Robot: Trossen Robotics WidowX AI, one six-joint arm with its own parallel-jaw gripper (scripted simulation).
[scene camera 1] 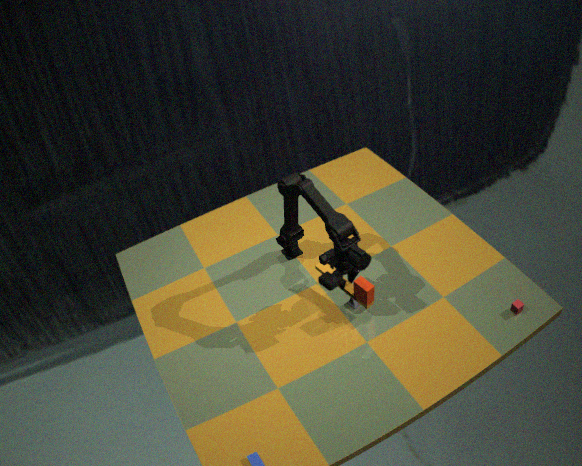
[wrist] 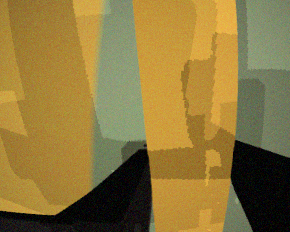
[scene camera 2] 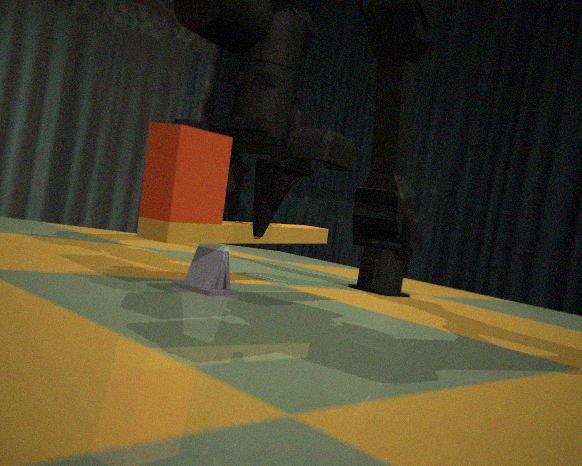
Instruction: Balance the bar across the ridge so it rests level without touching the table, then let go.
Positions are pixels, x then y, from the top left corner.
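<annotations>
There's a bar point(scene camera 2: 186, 170), and it's being carried by the gripper point(scene camera 2: 242, 233).
</annotations>
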